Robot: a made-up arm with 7 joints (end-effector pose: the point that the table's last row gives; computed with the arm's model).
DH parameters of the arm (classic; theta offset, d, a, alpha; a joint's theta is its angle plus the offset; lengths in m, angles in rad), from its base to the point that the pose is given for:
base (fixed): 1.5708 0.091 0 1.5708
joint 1: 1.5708 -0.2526 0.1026 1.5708
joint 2: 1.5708 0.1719 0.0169 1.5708
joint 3: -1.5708 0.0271 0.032 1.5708
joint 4: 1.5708 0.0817 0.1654 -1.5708
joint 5: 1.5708 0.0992 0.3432 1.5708
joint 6: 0 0.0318 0.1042 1.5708
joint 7: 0 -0.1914 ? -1.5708
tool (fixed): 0 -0.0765 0 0
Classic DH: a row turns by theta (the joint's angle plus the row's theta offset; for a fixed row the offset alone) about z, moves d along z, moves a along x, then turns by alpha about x.
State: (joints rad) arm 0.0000 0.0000 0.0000 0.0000 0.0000 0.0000 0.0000
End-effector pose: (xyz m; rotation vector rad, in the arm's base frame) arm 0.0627 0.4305 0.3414 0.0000 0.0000 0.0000
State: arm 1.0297 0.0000 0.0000 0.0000 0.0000 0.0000 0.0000
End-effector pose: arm 0.0627 0.0071 0.5890 1.0297 0.0000 0.0000
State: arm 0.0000 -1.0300 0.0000 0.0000 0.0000 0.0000 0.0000
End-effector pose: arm -0.2170 0.4305 0.5400 0.0000 -1.0300 0.0000
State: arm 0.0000 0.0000 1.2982 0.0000 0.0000 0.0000 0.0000
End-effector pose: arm -0.4044 0.5289 0.3414 0.0000 0.0000 1.2982
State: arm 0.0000 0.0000 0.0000 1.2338 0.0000 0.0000 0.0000
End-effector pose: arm 0.0627 0.3499 -0.0136 -1.2338 0.0000 0.0000
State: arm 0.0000 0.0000 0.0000 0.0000 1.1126 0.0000 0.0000
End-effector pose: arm -0.1894 0.4305 0.0254 0.0000 1.1126 0.0000
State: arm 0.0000 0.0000 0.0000 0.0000 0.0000 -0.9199 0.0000
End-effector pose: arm 0.2004 0.3257 0.3414 0.0000 0.0000 -0.9199
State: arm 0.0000 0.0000 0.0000 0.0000 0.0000 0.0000 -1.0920
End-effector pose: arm 0.0311 0.4305 0.4424 0.0000 1.0920 0.0000
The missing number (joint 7, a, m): -0.0673
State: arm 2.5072 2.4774 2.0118 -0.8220 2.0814 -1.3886 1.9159
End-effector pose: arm -0.4188 0.0186 -0.2681 -1.2094 0.6714 -0.6562
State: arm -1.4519 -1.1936 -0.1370 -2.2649 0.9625 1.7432 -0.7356
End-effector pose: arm -0.2885 0.1481 0.0536 -0.0852 -0.4964 -2.7188
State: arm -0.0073 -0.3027 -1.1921 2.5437 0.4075 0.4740 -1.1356
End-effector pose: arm -0.2750 -0.0693 -0.0468 0.7454 -2.1998 1.7633
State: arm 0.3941 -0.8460 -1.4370 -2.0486 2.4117 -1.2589 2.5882
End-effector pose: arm -0.2271 0.5031 0.6418 0.7516 -2.1626 -1.1643
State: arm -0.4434 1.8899 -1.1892 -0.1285 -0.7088 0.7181 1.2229
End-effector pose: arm 0.0264 -0.0796 -0.2576 -0.9311 0.2364 0.4719
